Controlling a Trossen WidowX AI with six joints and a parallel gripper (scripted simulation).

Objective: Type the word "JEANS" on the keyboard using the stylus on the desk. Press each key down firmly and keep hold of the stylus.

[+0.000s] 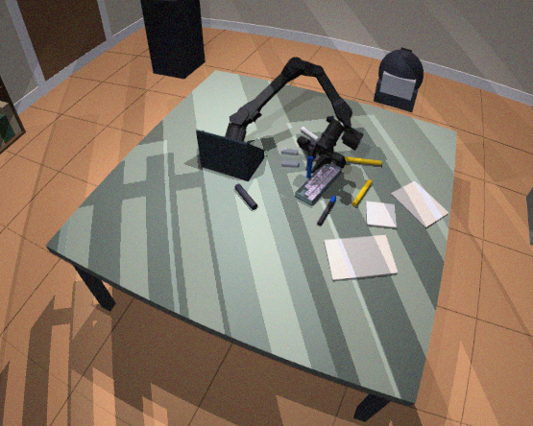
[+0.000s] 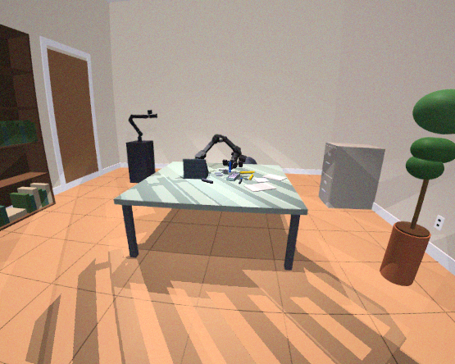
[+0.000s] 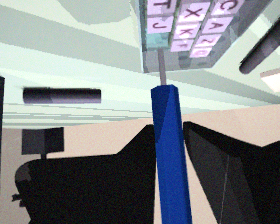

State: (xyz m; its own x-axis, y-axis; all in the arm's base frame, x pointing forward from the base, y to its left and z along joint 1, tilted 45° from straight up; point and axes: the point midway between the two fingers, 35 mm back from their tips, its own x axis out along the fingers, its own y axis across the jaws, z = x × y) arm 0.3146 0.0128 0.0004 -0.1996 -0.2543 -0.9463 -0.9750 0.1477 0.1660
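My gripper tip is 10 cm short of the blue-capped black pen, 5 cm to the left of it and 8 cm above it. From my gripper tip the other things lie so: blue stylus (1 cm below); then grey stylus tip (5 cm below).
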